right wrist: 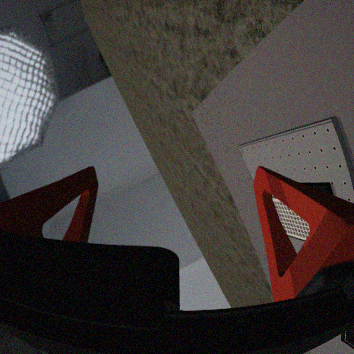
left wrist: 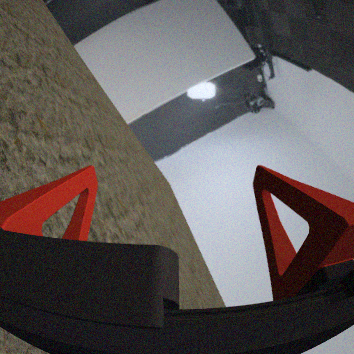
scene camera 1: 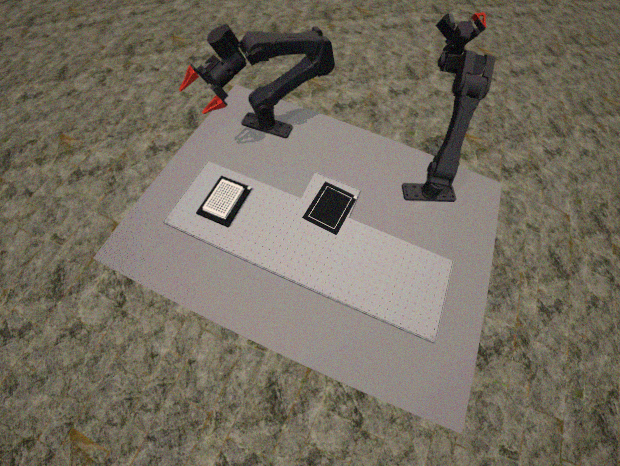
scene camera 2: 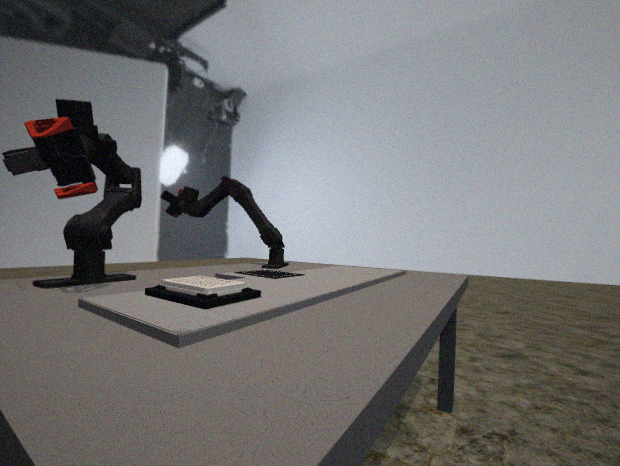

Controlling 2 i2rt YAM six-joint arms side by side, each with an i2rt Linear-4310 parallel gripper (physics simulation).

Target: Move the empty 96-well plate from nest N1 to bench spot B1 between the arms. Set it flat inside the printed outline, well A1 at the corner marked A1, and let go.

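Where they show: left gripper, between the fingertips: (left wrist: 174,174) (scene camera 1: 474,21); right gripper, between the fingertips: (right wrist: 175,174) (scene camera 1: 191,102) (scene camera 2: 50,167); left arm's base, origin of its link: (scene camera 1: 428,193) (scene camera 2: 276,266); right arm's base, origin of its link: (scene camera 1: 266,125) (scene camera 2: 88,282).
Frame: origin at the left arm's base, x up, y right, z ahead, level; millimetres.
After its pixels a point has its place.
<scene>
The white 96-well plate (scene camera 1: 223,198) @[x 35, y 730, z 63 mm] (scene camera 2: 202,284) @[x 38, y 757, z 73 mm] (right wrist: 292,220) @[x 36, y 733, z 78 mm] sits flat in the black nest N1 (scene camera 1: 216,220) @[x 24, y 747, z 139 mm] (scene camera 2: 206,300) @[x 25, y 811, z 109 mm] at the left of the board. Bench spot B1 (scene camera 1: 330,207) @[x 15, y 373, z 79 mm] (scene camera 2: 270,274) @[x 15, y 398, z 88 mm] is a black patch with a thin white outline near the board's middle, with nothing on it. My right gripper (scene camera 1: 191,101) @[x 222, y 820, z -172 mm] (right wrist: 175,174) @[x 222, y 820, z -172 mm] is open and empty, raised behind and left of the nest, well away from the plate. My left gripper (left wrist: 174,174) @[x 302, y -208, z -628 mm] is open and empty, high above the right arm base in scene camera 1 and far from the plate.
The pale perforated board (scene camera 1: 380,270) @[x 13, y 226, z 301 mm] (scene camera 2: 320,283) @[x 13, y 510, z 244 mm] lies on the grey table (scene camera 1: 280,320) @[x 0, y 534, z 447 mm] (scene camera 2: 240,390) @[x 0, y 994, z 234 mm]. The left arm's base (scene camera 1: 416,192) @[x 10, y 52, z 6 mm] stands right of B1, and the right arm's base (scene camera 1: 255,125) @[x 10, y 653, z -294 mm] stands behind the board at the left.
</scene>
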